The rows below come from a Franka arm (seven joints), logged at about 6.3 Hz.
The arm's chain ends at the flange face. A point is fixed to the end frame.
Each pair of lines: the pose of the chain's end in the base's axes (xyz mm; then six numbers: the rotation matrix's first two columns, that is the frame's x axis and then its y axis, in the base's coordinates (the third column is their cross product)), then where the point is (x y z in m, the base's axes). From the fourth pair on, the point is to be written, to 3 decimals.
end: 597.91 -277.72 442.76 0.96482 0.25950 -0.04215 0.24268 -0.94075 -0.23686
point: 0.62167 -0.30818 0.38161
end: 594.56 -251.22 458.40 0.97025 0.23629 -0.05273 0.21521 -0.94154 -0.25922
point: 0.61658 -0.28102 0.39629
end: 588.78 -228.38 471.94 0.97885 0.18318 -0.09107 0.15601 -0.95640 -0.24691
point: 0.60698 -0.26048 0.40974
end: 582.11 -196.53 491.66 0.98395 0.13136 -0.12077 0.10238 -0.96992 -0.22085
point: 0.597 -0.231 0.430
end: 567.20 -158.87 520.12 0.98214 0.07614 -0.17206 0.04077 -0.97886 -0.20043
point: 0.577 -0.196 0.459
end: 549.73 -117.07 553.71 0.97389 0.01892 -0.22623 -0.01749 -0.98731 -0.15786
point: 0.555 -0.157 0.494
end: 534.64 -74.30 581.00 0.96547 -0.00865 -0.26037 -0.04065 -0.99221 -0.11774
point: 0.537 -0.117 0.522
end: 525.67 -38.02 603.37 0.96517 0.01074 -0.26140 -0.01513 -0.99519 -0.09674
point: 0.529 -0.082 0.546
